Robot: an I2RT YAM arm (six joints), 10 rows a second.
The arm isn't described. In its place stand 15 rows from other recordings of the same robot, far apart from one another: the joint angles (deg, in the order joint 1, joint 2, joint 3, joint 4, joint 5, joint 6), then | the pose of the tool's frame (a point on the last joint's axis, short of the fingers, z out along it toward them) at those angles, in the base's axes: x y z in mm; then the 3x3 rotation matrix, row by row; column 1 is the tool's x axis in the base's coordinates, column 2 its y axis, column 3 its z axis.
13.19 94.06 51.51 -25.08 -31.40 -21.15 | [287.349, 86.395, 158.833], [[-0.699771, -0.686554, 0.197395], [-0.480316, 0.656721, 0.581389], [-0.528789, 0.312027, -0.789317]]
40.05 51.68 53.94 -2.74 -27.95 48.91 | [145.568, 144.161, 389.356], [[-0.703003, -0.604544, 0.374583], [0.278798, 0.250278, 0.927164], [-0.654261, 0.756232, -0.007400]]
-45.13 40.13 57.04 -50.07 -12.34 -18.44 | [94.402, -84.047, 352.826], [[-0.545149, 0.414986, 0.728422], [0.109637, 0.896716, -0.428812], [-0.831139, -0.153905, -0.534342]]
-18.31 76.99 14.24 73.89 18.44 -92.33 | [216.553, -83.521, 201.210], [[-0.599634, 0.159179, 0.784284], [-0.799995, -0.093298, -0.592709], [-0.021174, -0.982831, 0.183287]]
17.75 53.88 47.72 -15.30 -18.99 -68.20 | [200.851, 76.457, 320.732], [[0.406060, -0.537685, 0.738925], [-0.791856, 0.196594, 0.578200], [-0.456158, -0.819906, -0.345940]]
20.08 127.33 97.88 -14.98 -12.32 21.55 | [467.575, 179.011, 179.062], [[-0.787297, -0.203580, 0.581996], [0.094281, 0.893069, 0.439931], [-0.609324, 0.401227, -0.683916]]
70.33 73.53 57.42 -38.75 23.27 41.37 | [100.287, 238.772, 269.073], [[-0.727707, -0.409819, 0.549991], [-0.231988, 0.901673, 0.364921], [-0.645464, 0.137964, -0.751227]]
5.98 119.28 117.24 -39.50 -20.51 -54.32 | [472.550, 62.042, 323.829], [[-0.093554, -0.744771, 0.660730], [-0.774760, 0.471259, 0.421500], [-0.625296, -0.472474, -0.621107]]
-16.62 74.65 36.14 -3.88 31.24 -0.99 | [240.332, -91.005, 192.076], [[-0.656479, 0.600337, 0.456762], [0.180538, 0.712950, -0.677576], [-0.732422, -0.362351, -0.576420]]
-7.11 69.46 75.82 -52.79 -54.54 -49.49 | [231.280, 0.373, 378.910], [[-0.098071, -0.861848, 0.497594], [-0.432257, 0.487266, 0.758766], [-0.896402, -0.140676, -0.420326]]
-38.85 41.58 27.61 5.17 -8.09 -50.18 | [145.441, -110.713, 271.075], [[-0.470107, 0.236833, 0.850241], [-0.597755, 0.623329, -0.504132], [-0.649375, -0.745232, -0.151463]]
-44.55 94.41 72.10 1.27 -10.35 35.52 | [283.476, -270.083, 300.082], [[0.123282, 0.613081, 0.780342], [0.680636, 0.520003, -0.516073], [-0.722175, 0.594751, -0.353178]]
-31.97 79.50 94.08 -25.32 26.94 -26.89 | [244.074, -171.349, 473.118], [[-0.525262, 0.686261, 0.503136], [-0.147449, 0.508924, -0.848089], [-0.838068, -0.519656, -0.166130]]
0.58 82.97 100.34 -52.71 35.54 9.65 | [287.792, -17.781, 446.363], [[-0.492115, 0.556265, 0.669621], [0.131427, 0.807868, -0.574522], [-0.860552, -0.194725, -0.470672]]
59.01 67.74 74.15 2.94 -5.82 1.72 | [133.209, 228.796, 462.580], [[0.056469, -0.906460, 0.418500], [0.152012, 0.422088, 0.893719], [-0.986764, 0.013149, 0.161628]]
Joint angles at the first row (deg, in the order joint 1, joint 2, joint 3, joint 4, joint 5, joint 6):
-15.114 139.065 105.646 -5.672 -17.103 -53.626
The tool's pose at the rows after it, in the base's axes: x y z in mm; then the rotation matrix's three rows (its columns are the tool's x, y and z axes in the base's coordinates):
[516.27, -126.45, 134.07], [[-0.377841, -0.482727, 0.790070], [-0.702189, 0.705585, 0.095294], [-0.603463, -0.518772, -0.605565]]
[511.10, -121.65, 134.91], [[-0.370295, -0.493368, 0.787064], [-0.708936, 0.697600, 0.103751], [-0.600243, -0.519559, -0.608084]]
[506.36, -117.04, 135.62], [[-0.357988, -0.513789, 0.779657], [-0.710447, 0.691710, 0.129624], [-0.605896, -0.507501, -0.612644]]
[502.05, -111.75, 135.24], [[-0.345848, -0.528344, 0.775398], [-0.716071, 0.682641, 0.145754], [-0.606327, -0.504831, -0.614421]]
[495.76, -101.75, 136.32], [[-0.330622, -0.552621, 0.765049], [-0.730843, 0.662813, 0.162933], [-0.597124, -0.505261, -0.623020]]
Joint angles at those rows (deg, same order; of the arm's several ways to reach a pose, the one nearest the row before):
-14.895 136.900 101.906 -4.337 -17.169 -54.282
-14.546 135.502 99.656 -3.726 -17.343 -54.719
-14.262 134.344 97.952 -3.858 -18.524 -55.003
-13.846 133.294 96.071 -3.333 -19.092 -55.418
-12.928 131.569 93.538 -3.268 -19.267 -56.402

